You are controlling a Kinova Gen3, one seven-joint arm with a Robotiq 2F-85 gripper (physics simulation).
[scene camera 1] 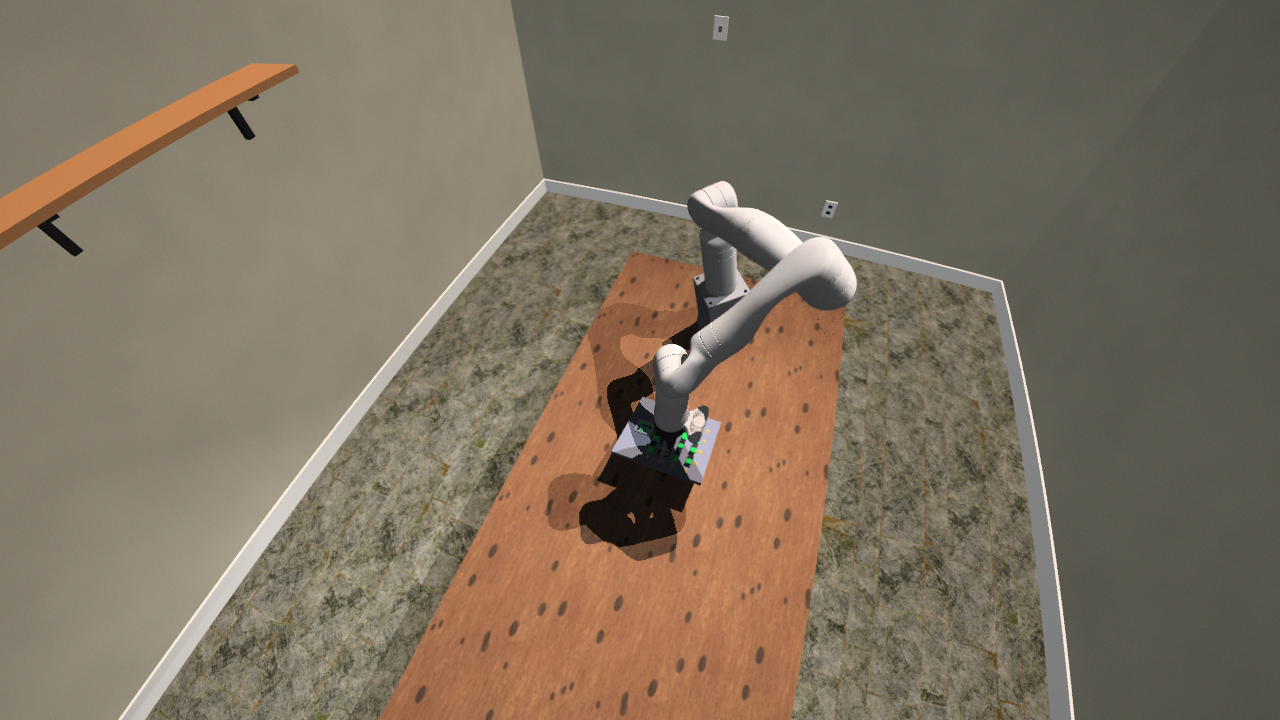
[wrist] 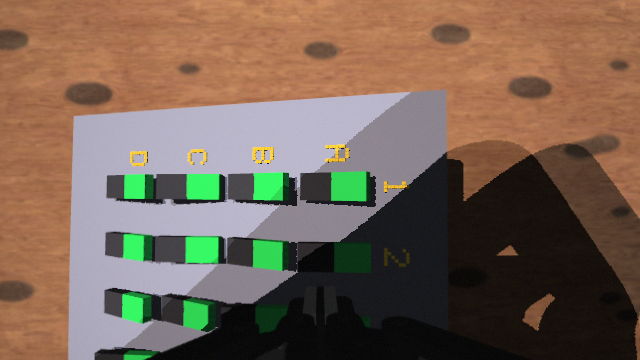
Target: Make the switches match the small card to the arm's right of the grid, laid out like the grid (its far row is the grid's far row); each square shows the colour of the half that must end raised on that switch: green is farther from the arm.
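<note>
The switch panel (scene camera 1: 630, 440) (wrist: 250, 120) carries rows of rocker switches, each with a black half and a green half. In the wrist view, yellow letters A to D run right to left above row 1; numbers 1 and 2 show at the right. Switches A1 (wrist: 349, 186), B1 (wrist: 269, 186), C1 (wrist: 202, 187) and D1 (wrist: 135, 187) are fully visible; their exact tilts are hard to tell. My gripper (wrist: 321, 307) is shut and empty, over the third row between the B and A columns. It hides part of B3 (wrist: 270, 316) and most of A3. The card does not show in the wrist view.
The panel stands on a long wooden table top (scene camera 1: 653, 626) (wrist: 500, 55). Shadows of the arm cover the panel's far corner in the wrist view and the wood beside it. In the scene view the arm base (scene camera 1: 720, 291) stands behind the panel, and a shelf (scene camera 1: 143, 134) hangs on the left wall.
</note>
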